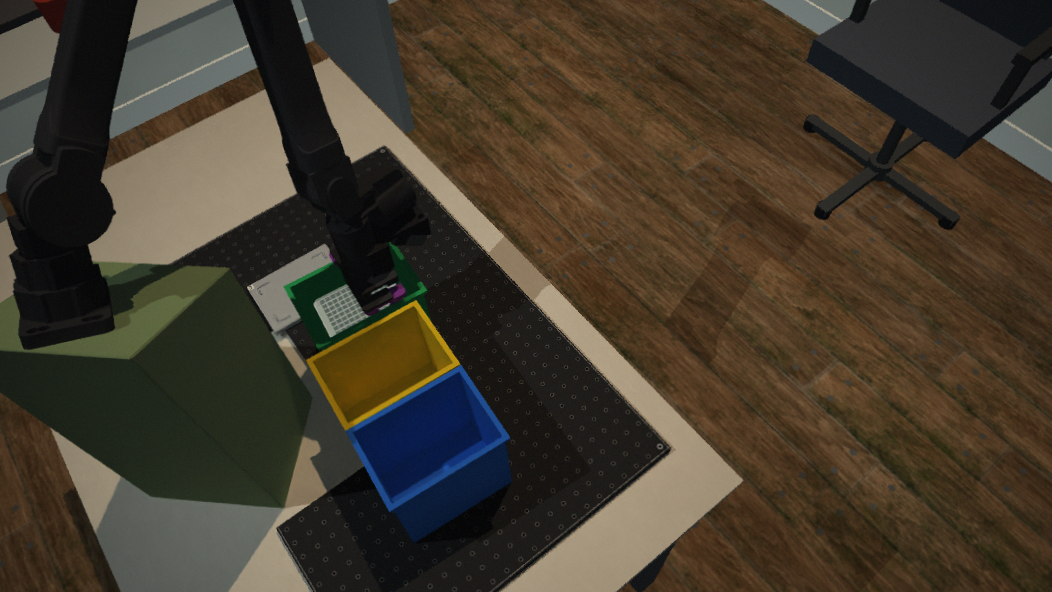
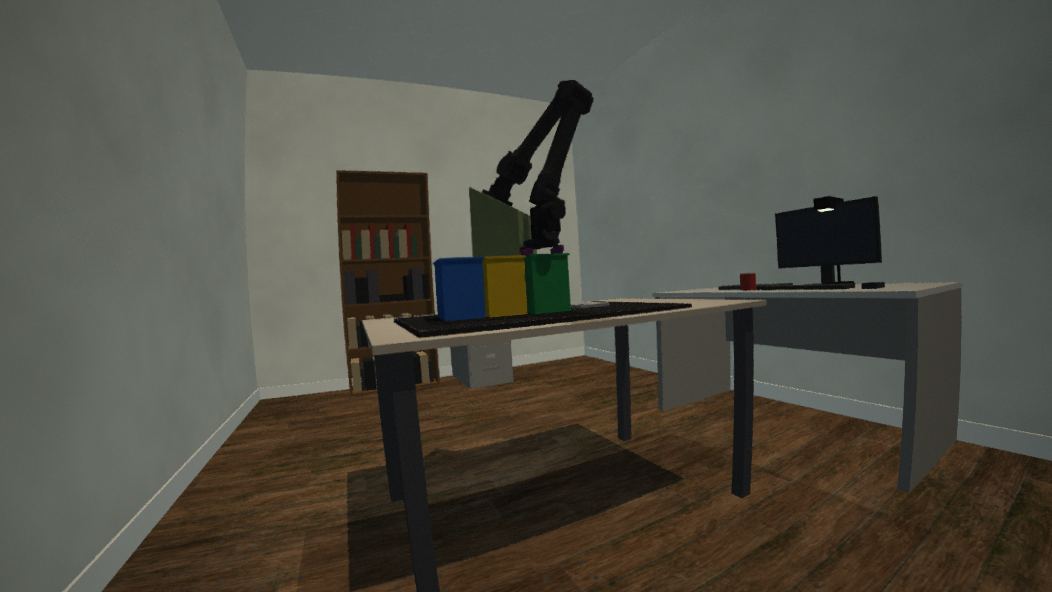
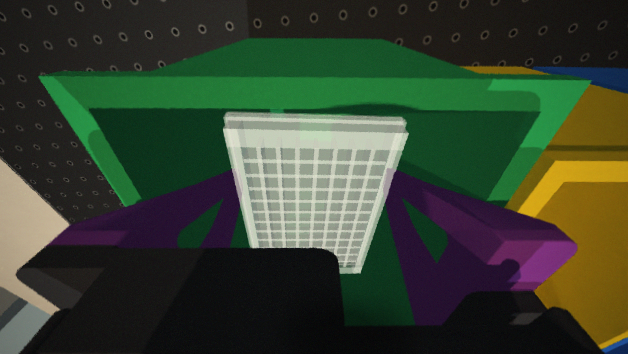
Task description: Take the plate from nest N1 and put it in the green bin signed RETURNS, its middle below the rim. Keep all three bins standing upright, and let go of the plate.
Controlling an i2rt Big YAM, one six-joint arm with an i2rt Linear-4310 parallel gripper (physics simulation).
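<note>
The white gridded plate [image 1: 338, 312] [image 3: 315, 200] is between the purple fingers of my gripper [image 2: 542, 251] [image 3: 312, 177], which is shut on it. The gripper points down at the mouth of the green bin [image 1: 303, 296] [image 2: 548, 284] [image 3: 320, 93]. The plate shows inside the bin's rim outline; how deep its middle sits is hard to tell. The green bin stands upright beside the yellow bin [image 1: 382, 371] [image 2: 505, 287] [image 3: 575, 245], with the blue bin [image 1: 423, 438] [image 2: 459, 288] [image 3: 612, 77] beyond; both are upright. The RETURNS sign cannot be made out.
A pale grey flat piece [image 1: 273, 296] lies partly behind the green bin; no nest label is readable. The bins stand on a black perforated mat [image 1: 544, 382]. A large olive block [image 1: 154, 412] bears the arm's base beside the bins. A desk [image 2: 926, 338] stands apart.
</note>
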